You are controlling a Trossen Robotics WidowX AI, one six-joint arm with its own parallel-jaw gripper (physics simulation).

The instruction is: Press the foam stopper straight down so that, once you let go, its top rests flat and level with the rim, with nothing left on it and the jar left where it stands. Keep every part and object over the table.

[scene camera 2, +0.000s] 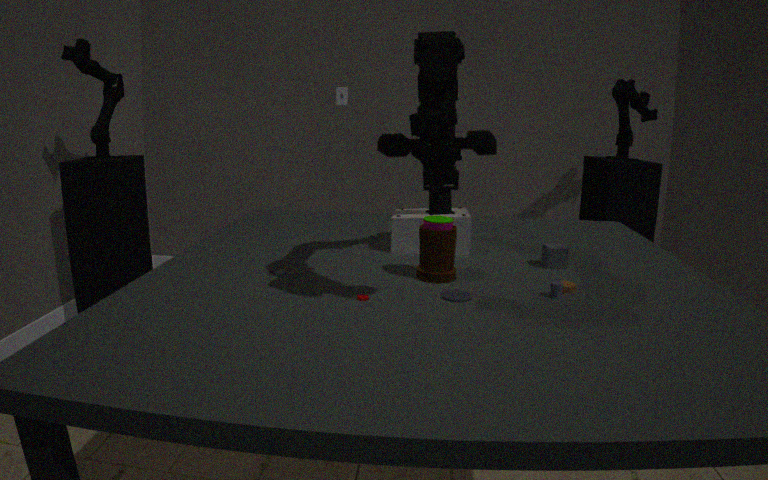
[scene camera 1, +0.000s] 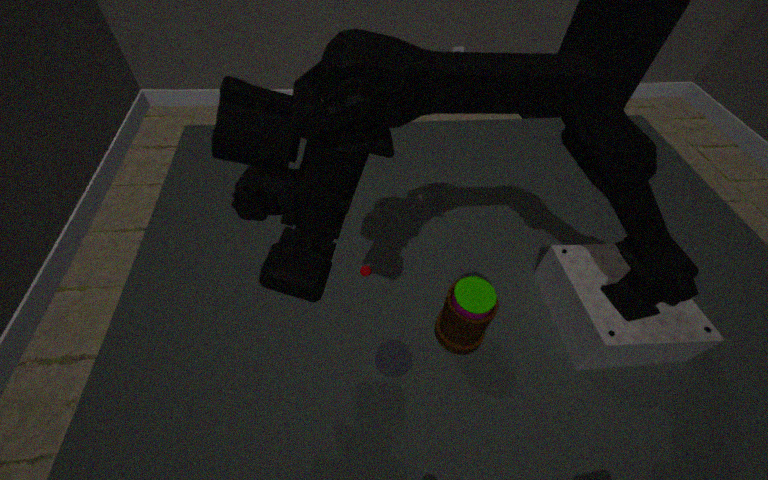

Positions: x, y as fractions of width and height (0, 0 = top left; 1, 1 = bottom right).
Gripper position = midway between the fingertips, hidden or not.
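Observation:
Visible: the gripper (scene camera 1: 0.39, 0.55), (scene camera 2: 0.57, 0.41), and a brown jar (scene camera 2: 0.57, 0.52).

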